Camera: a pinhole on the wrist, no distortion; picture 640 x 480 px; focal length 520.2 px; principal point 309.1 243.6 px. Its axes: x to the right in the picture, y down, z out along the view. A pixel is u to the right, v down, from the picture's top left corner.
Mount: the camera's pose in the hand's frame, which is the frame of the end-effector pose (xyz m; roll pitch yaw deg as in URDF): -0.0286 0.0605 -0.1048 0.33 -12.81 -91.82
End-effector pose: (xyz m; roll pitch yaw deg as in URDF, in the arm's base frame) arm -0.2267 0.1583 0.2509 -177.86 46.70 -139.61
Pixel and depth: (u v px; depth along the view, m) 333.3 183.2 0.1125
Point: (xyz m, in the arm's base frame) -0.2521 0.2424 0.2751
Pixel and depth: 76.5 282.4 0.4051
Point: -0.2904 0.5195 0.0654
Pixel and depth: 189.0 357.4 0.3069
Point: -0.2672 0.3717 0.0932
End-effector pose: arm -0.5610 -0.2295 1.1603 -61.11 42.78 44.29
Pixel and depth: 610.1 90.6 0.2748
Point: -0.6717 -0.1163 1.3279
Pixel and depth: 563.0 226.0 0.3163
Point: -0.6586 -0.0470 1.2868
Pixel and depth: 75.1 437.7 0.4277
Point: -0.8485 0.0490 0.9457
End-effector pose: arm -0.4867 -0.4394 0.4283 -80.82 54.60 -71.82
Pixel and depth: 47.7 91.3 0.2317
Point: -0.4332 -0.1858 0.3824
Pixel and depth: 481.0 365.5 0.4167
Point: -0.1510 -0.4012 0.3968
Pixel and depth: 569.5 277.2 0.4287
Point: -0.1294 -0.4133 0.4985
